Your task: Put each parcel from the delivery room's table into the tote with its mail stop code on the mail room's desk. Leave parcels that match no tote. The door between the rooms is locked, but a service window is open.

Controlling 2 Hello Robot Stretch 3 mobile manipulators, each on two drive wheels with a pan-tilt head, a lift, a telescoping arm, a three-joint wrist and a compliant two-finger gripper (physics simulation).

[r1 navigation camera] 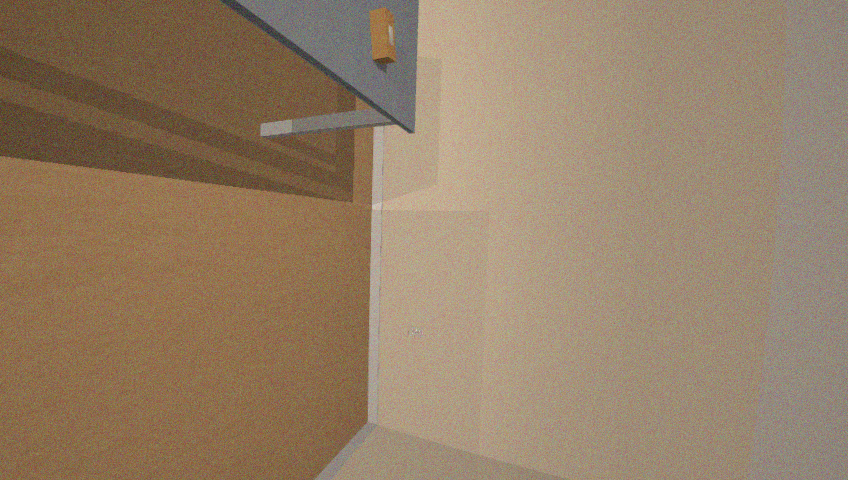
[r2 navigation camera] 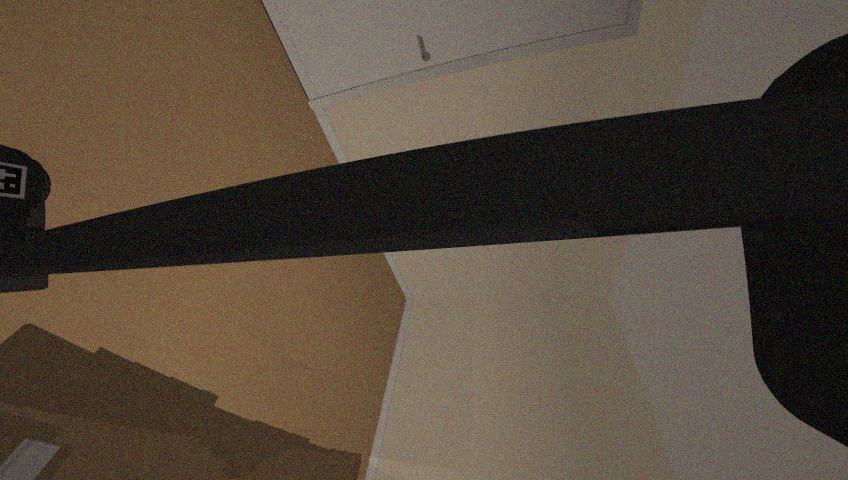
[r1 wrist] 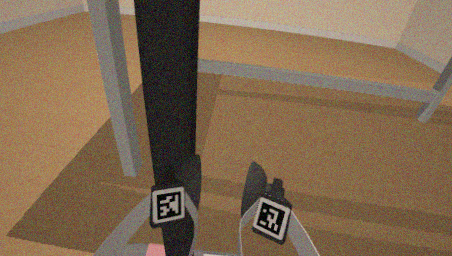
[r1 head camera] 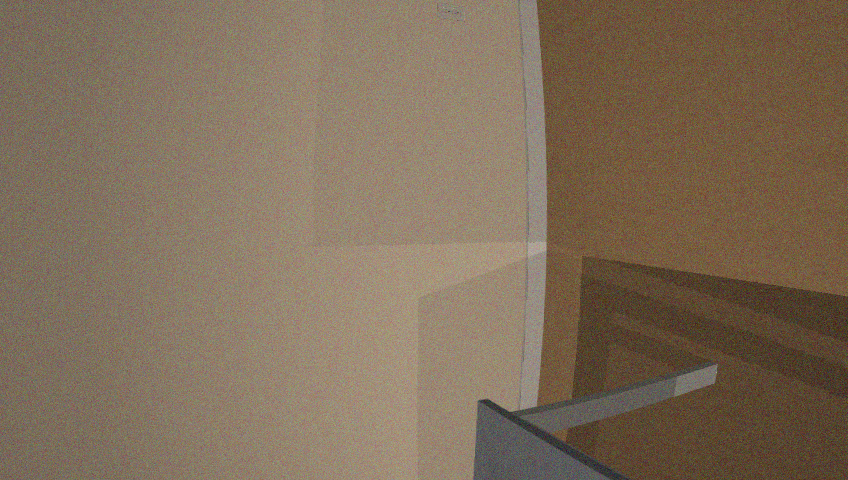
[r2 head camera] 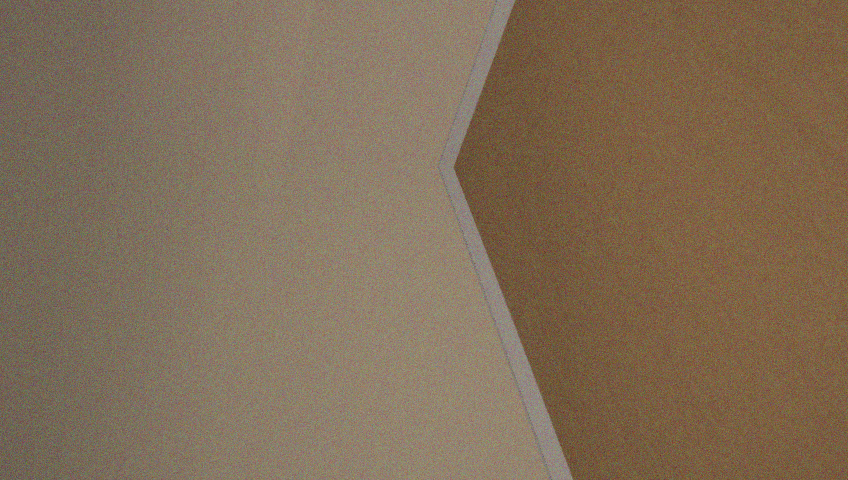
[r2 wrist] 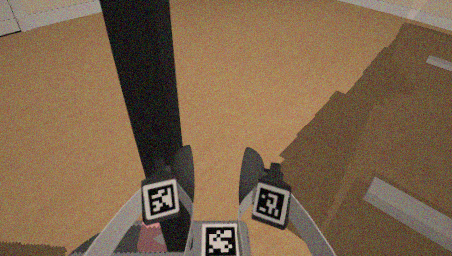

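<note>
A brown box-shaped parcel (r1 navigation camera: 381, 35) with a white label lies near one end of the blue-grey table (r1 head camera: 523, 446) (r1 navigation camera: 333, 35) in the r1 navigation view; its code is too small to read. In the r1 wrist view, r1's gripper (r1 wrist: 224, 172) is open and empty, pointing down over the floor beside a table leg. In the r2 wrist view, r2's gripper (r2 wrist: 217, 165) is open and empty, over the floor left of the desk's shadow. The totes, the desk top and the service window do not show in these views.
A grey table leg (r1 wrist: 117, 95) stands close to r1's gripper, with a crossbar (r1 wrist: 310, 80) beyond. Grey bars of the desk (r2 navigation camera: 29, 460) (r2 wrist: 410, 202) are near r2. A white door (r2 navigation camera: 505, 26) with a handle (r2 navigation camera: 423, 48) is in r2's room. Walls meet in a corner (r2 head camera: 447, 167).
</note>
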